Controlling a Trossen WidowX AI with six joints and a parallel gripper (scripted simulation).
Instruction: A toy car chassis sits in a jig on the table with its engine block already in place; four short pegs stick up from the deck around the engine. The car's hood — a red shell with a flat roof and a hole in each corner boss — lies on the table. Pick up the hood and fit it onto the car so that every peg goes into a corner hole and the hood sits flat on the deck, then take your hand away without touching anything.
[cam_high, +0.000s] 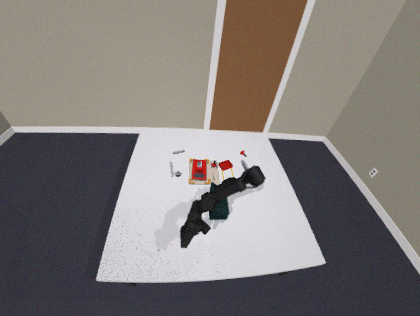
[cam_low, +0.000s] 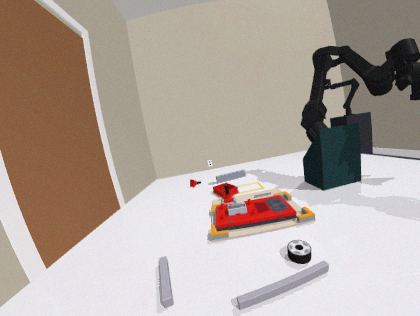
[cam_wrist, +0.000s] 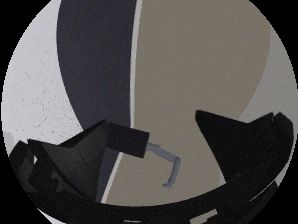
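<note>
My gripper tip is 760 mm short of the red hood, 260 mm above it and 220 mm to the left of it. Round my gripper tip: black wheel 610 mm ahead, 260 mm below, 140 mm to the left; grey engine block 720 mm ahead, 250 mm below, 10 mm to the right.
</note>
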